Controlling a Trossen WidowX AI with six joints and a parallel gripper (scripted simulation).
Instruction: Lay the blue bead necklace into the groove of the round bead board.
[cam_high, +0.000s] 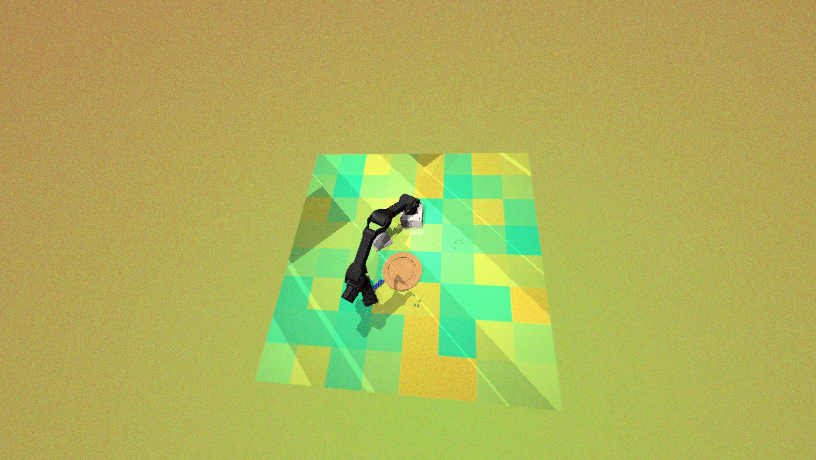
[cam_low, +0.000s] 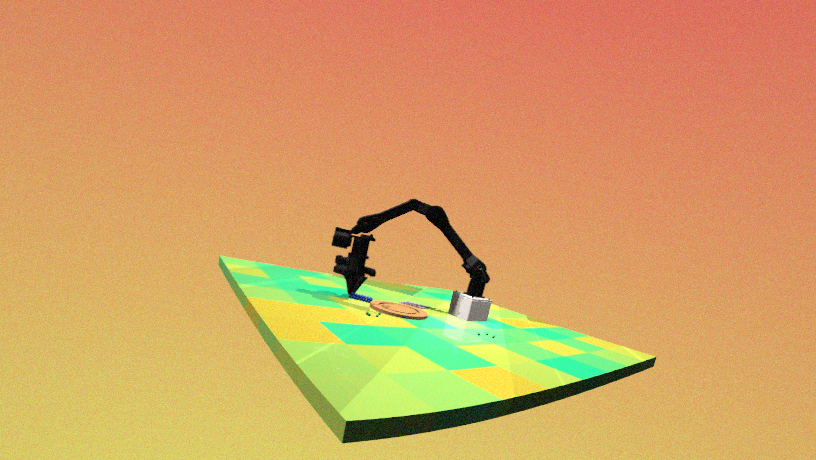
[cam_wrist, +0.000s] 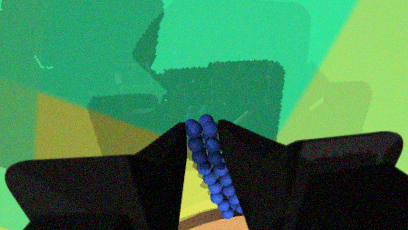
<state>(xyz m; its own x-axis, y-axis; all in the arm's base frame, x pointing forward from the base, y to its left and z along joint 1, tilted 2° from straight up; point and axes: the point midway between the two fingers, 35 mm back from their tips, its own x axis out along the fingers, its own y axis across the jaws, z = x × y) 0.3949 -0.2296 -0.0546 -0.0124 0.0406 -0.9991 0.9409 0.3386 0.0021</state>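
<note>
My gripper tip is now 160 mm to the right of the round bead board and 90 mm past it. Also, from my gripper tip: flat grey piece: 270 mm behind, 60 mm to the left, 10 mm below.
</note>
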